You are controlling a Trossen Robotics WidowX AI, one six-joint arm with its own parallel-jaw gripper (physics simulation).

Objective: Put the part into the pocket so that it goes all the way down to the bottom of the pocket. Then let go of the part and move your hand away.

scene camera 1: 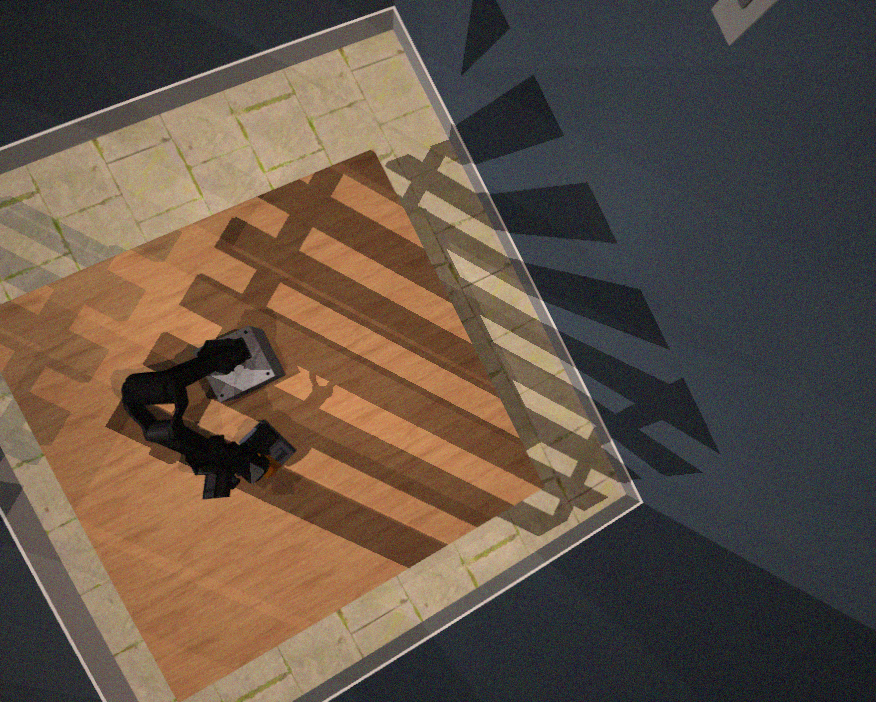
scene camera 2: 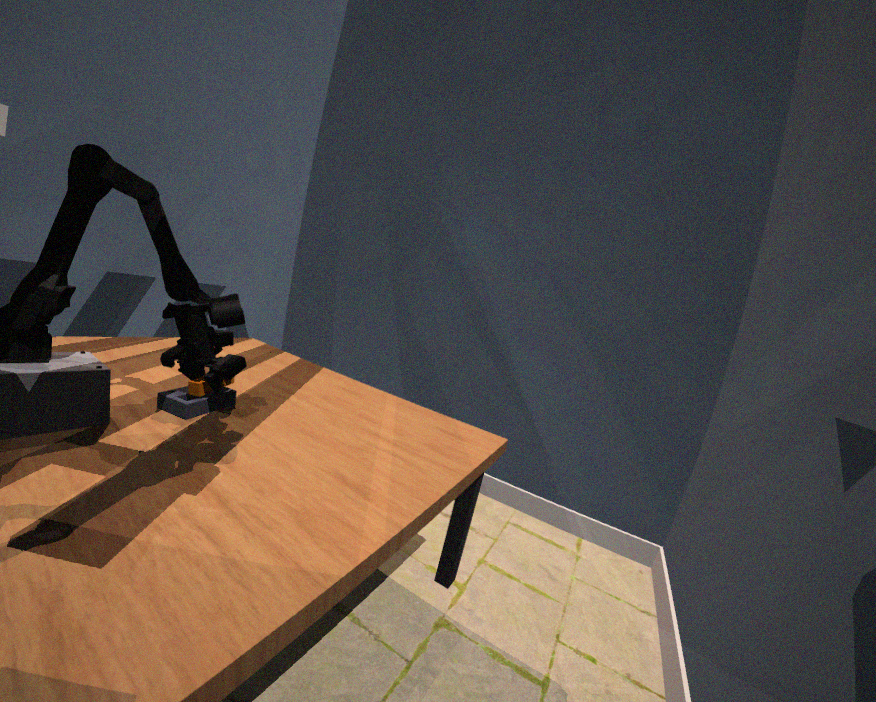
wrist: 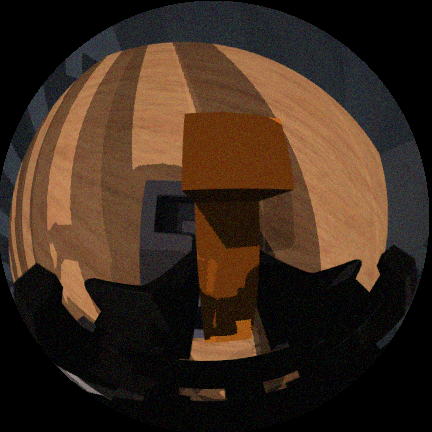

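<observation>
The orange part has a wide block-like head and a narrower stem. My gripper is shut on the stem, with a black finger on each side of it. The dark blue-grey pocket block lies on the table. In the wrist view, the pocket's dark opening shows left of the stem, and the part hides the block's right side. In scene camera 1 the part shows at the block's lower edge. Whether its lower end touches the block is hidden.
The grey arm base stands on the wooden table near the block. The black arm arches from it to the gripper. Striped shadows cross the table. The table's edge and a leg show in scene camera 2.
</observation>
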